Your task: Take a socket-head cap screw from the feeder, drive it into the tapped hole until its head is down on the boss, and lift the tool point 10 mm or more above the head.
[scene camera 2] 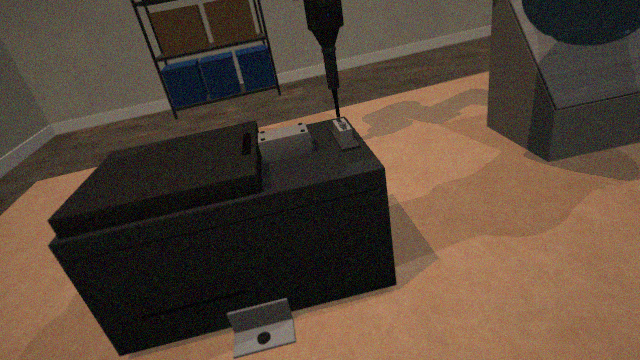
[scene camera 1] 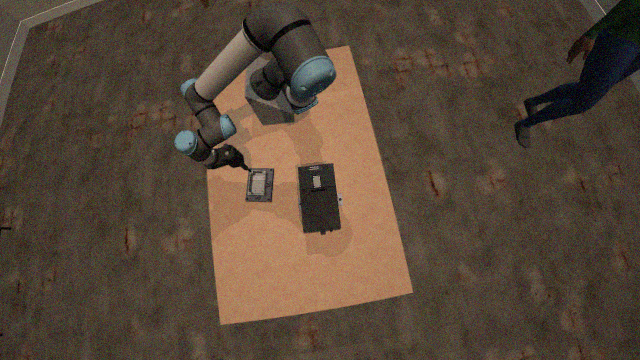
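The black screw feeder (scene camera 1: pixel 320 212) (scene camera 2: pixel 225 260) stands on the table. On its top, in the scene camera 2 view, is a small light block (scene camera 2: pixel 344 134) with a tiny round detail, too small to tell whether it is a screw. The grey workpiece (scene camera 1: pixel 270 189) lies left of the feeder in the scene camera 1 view; its bosses and tapped hole are too small to make out. My screwdriver (scene camera 1: pixel 249 170) (scene camera 2: pixel 338 116) points down at the workpiece's upper left corner. In the scene camera 2 view its tip shows at the feeder's far edge, with the workpiece hidden. Whether the bit holds a screw cannot be seen.
The robot's pedestal (scene camera 1: pixel 270 112) (scene camera 2: pixel 510 95) stands on the wooden table top (scene camera 1: pixel 310 285) (scene camera 2: pixel 500 280). A metal bracket (scene camera 2: pixel 262 327) sits at the feeder's side. A person (scene camera 1: pixel 595 75) stands on the floor at the right. A shelf unit (scene camera 2: pixel 165 89) stands by the wall.
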